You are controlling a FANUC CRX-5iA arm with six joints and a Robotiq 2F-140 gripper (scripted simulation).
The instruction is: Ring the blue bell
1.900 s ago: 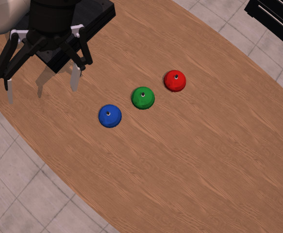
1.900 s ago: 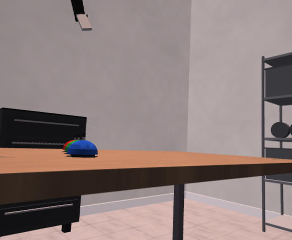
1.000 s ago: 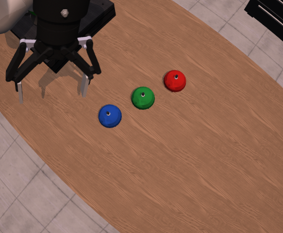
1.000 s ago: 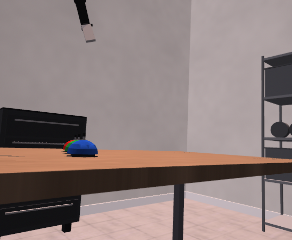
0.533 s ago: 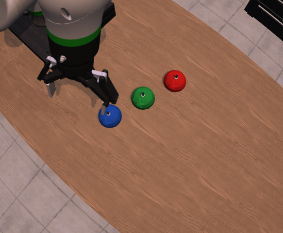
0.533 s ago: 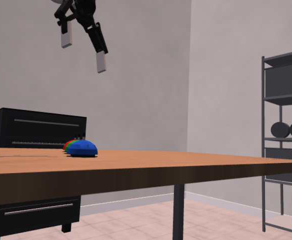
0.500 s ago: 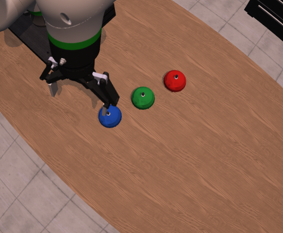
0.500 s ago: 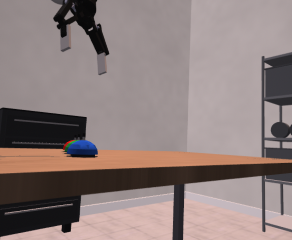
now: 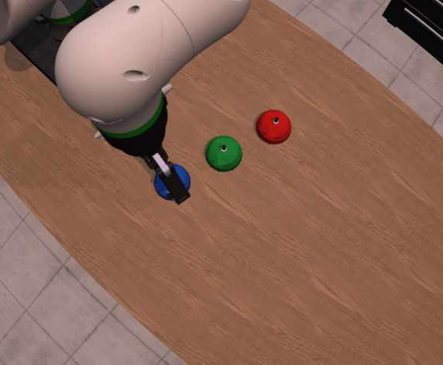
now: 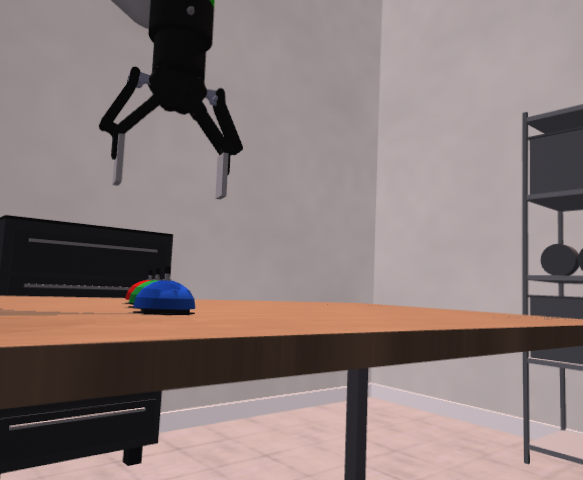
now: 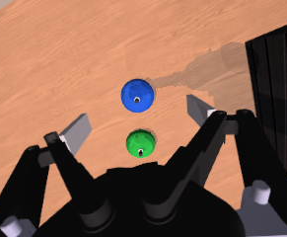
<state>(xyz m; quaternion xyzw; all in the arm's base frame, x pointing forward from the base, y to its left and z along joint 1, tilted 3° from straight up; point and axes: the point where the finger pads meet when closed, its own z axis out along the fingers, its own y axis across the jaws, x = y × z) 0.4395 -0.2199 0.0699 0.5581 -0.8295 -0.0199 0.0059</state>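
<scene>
The blue bell is 1 cm ahead of my hand and 14 cm below it. Also, from my hand: green bell: 7 cm ahead, 12 cm to the left, 14 cm below; then red bell: 14 cm ahead, 24 cm to the left, 14 cm below.
</scene>
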